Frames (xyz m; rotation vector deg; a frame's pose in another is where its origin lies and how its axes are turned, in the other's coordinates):
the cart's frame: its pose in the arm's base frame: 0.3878 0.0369 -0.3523 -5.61 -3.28 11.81
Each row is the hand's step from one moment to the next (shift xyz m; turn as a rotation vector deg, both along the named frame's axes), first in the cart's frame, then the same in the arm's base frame.
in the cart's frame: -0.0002 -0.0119 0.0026 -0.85 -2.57 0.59
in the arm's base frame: 0.0020 -0.0114 0.0038 -0.35 -2.63 0.81
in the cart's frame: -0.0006 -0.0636 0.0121 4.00 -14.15 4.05
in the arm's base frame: 0.0114 -0.0610 0.0185 6.49 -12.59 5.67
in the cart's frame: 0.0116 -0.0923 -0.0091 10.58 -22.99 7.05
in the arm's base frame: 0.0305 -0.0883 0.0010 14.50 -19.56 9.86
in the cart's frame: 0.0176 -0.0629 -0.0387 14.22 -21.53 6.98
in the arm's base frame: 0.0325 -0.0612 -0.0312 17.77 -17.39 9.81
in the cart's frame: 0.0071 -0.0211 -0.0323 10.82 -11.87 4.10
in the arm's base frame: 0.0133 -0.0220 -0.0296 12.69 -8.95 5.80
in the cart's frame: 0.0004 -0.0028 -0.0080 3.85 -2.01 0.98
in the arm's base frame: 0.0015 -0.0034 -0.0076 4.10 -1.07 1.36
